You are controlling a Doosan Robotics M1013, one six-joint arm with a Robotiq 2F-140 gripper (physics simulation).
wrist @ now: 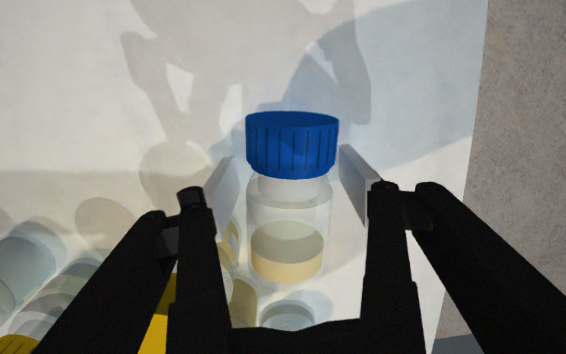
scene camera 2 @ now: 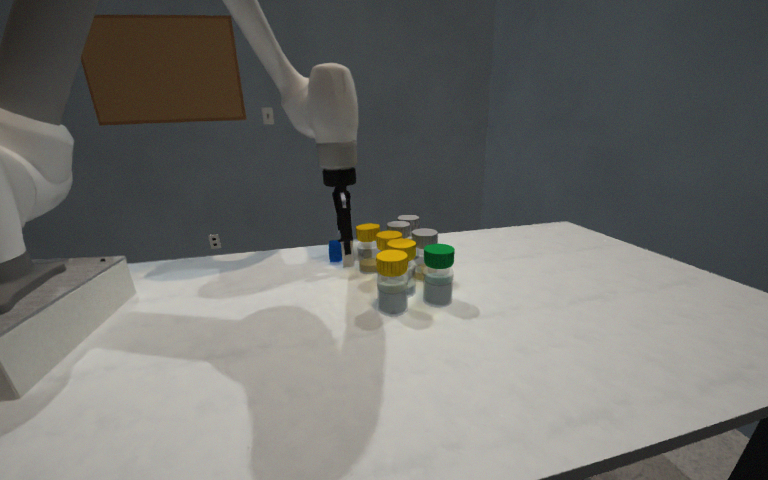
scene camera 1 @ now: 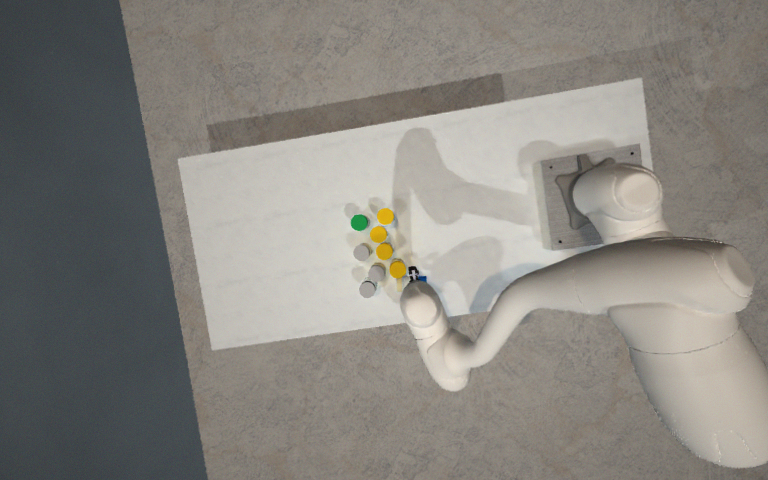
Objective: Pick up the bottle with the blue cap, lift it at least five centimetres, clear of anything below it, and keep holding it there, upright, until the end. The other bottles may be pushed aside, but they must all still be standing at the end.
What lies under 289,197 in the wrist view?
A blue-capped bottle.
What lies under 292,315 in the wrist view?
A grey-capped bottle.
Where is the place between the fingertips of my gripper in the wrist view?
At 287,168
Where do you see a grey-capped bottle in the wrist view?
244,307
